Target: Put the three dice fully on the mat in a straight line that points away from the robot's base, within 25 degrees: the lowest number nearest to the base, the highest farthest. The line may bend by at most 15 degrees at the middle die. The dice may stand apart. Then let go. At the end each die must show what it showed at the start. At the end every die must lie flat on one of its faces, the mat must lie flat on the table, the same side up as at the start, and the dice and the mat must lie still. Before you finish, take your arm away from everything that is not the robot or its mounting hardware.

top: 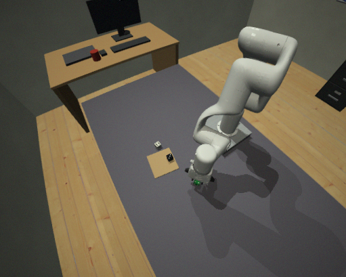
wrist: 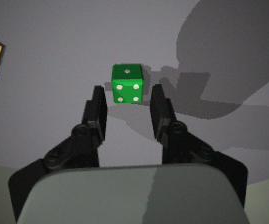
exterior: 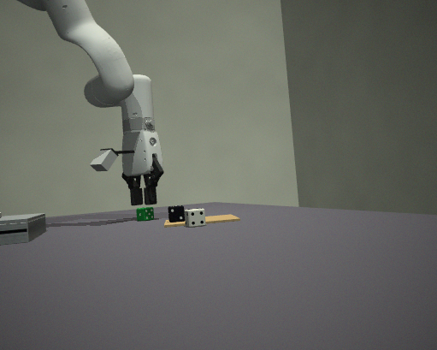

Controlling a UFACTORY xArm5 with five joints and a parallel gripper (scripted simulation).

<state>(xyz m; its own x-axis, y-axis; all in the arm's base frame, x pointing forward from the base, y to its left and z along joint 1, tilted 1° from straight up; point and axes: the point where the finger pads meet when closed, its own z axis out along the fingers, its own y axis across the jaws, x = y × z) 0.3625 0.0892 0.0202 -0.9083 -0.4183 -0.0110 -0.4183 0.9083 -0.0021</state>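
Right now the green die is 4 cm below my hand. Also, from my hand: tan mat: 21 cm to the right, 6 cm ahead, 5 cm below; then black die: 19 cm to the right, 4 cm below, 1 cm ahead; then white die: 30 cm to the right, 4 cm below, 1 cm ahead.
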